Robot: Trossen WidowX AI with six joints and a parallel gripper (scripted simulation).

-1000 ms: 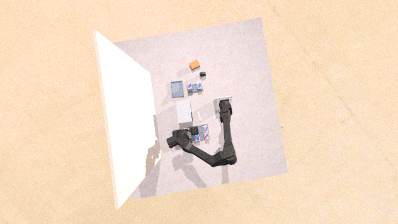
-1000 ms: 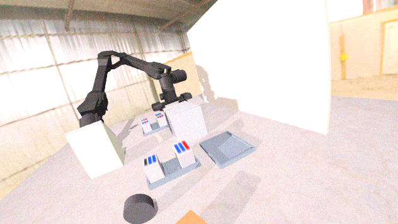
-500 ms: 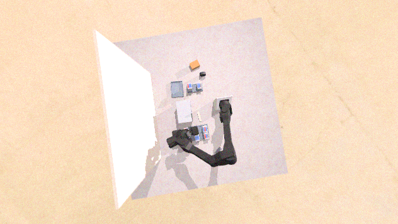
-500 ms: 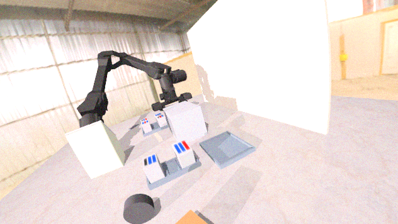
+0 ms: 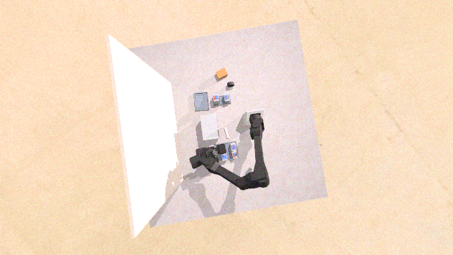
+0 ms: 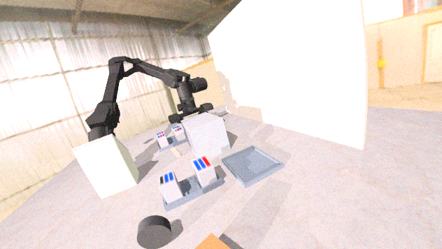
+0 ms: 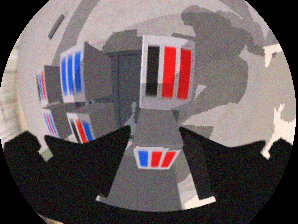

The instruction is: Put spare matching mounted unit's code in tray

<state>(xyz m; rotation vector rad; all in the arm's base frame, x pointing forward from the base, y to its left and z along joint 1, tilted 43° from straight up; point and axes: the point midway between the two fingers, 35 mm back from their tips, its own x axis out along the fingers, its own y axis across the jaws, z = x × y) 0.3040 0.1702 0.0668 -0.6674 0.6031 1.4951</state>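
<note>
Right now my gripper tip is 3 cm below the white spare cube. Also, from my gripper tip: big white block 1 cm behind, 15 cm to the right, 3 cm above; then flat grey tray 3 cm ahead, 35 cm to the right, 1 cm below; then rack 7 cm behind, 3 cm to the left, 1 cm below.
</note>
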